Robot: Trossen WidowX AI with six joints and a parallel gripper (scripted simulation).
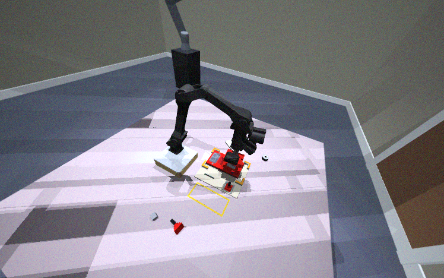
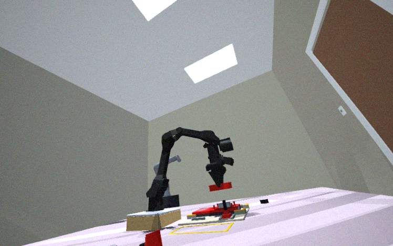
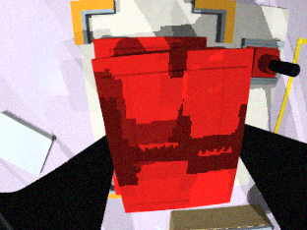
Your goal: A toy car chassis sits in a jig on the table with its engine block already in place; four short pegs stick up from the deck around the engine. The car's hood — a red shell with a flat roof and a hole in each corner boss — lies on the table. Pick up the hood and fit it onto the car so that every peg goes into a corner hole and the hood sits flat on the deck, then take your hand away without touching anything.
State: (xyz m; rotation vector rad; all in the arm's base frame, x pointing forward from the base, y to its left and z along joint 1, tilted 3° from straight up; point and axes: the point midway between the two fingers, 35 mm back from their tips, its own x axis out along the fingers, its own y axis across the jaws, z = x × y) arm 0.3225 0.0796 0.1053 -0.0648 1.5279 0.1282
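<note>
Now: the cream jig 10 cm below my gripper tip, 2 cm to the right of it and 2 cm behind it. Also, from my gripper tip: small grey cube: 39 cm to the right, 18 cm behind, 10 cm below; red hood: 1 cm above; white card: 19 cm to the left, 10 cm below, 8 cm behind.
</note>
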